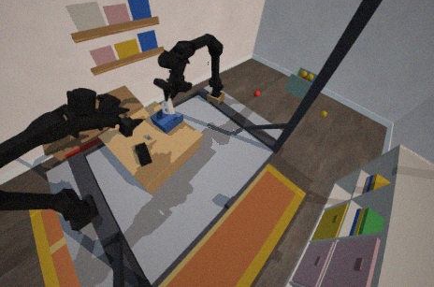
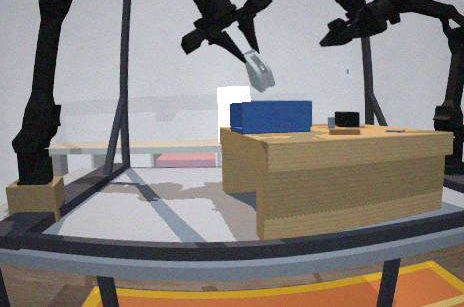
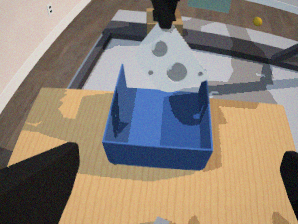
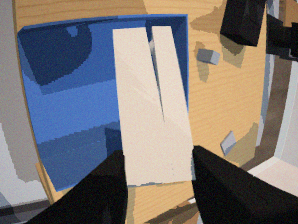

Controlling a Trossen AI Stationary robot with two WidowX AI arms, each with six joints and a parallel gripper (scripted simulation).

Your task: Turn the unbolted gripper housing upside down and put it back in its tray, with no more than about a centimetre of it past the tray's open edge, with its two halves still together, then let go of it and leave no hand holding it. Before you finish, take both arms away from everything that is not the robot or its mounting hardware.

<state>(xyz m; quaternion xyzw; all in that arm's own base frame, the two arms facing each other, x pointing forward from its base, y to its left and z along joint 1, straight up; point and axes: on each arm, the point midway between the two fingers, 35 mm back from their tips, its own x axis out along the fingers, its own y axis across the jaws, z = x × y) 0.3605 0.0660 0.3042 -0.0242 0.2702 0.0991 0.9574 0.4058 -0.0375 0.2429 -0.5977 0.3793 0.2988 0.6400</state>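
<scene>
My right hand is 15 cm above the blue tray, 7 cm to the right of it and 1 cm short of it. From my right hand the other things lie so: wooden block (22 cm below, 17 cm to the left, 1 cm ahead).
</scene>
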